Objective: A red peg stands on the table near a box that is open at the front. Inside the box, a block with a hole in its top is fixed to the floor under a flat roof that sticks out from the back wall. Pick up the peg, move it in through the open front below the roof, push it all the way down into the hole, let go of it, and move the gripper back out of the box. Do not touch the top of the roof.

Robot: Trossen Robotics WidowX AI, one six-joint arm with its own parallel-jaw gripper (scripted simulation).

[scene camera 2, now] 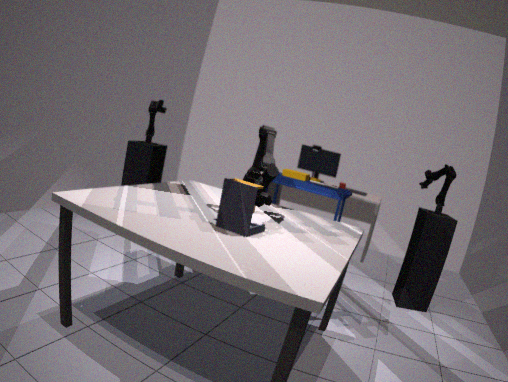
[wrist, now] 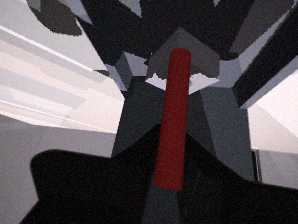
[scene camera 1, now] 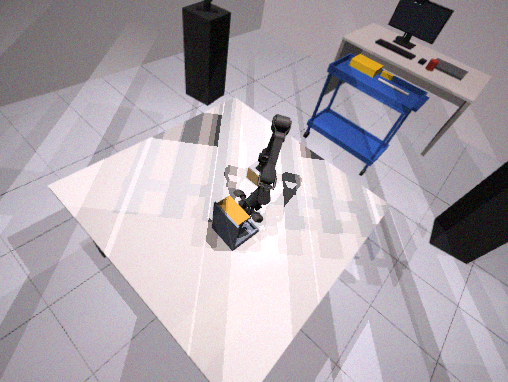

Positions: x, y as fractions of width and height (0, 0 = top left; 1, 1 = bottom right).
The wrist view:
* my gripper: 0.56, 0.58
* red peg: 0.57, 0.75, held by my gripper
